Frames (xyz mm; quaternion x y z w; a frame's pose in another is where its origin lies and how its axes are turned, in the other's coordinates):
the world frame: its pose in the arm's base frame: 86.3 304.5 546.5 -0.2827 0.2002 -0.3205 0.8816
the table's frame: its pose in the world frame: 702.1 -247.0 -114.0 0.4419 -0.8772 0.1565 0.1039
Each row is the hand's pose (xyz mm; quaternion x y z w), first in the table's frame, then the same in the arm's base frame.
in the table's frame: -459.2 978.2 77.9 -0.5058 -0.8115 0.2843 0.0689
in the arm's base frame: 217.5 383.3 -258.3 0.2434 0.5825 0.3755 0.6785
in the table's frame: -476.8 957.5 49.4 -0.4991 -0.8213 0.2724 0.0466
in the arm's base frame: 256.2 380.8 -251.9 0.2302 0.5648 0.3821 0.6943
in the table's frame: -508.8 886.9 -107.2 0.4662 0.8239 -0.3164 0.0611
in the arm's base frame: 413.3 405.9 -179.5 0.2642 0.4706 0.3634 0.7594
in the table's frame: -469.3 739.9 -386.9 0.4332 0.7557 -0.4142 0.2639
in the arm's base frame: 646.1 437.8 35.3 0.3731 0.2701 0.3381 0.8206
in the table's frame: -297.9 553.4 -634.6 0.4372 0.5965 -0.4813 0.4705
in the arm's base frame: 796.3 425.2 356.0 0.4968 0.0326 0.3489 0.7940
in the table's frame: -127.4 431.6 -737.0 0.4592 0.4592 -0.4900 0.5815
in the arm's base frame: 819.0 387.2 584.9 0.5625 -0.1157 0.3779 0.7263
